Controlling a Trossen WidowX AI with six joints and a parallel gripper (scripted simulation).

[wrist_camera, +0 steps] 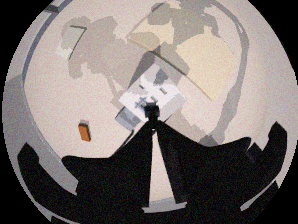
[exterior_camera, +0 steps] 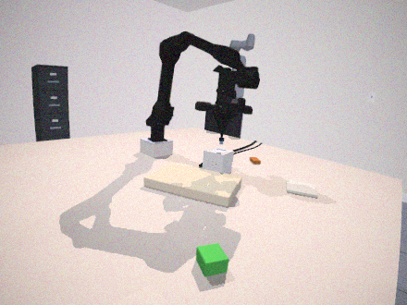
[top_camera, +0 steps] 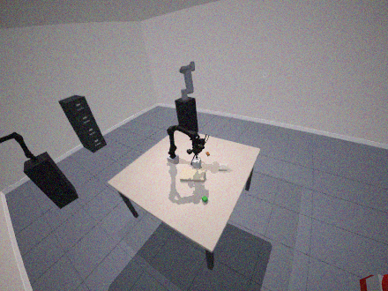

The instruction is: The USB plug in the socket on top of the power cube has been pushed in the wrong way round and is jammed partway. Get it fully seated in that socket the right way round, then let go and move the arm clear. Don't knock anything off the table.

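Right now the dark USB plug is 20 mm below my gripper tip. From my gripper tip the other things lie so: orange piece (20 mm behind, 220 mm to the left, 130 mm below); flat white block (250 mm ahead, 140 mm to the left, 130 mm below); flat tan board (70 mm ahead, 150 mm to the right, 120 mm below).
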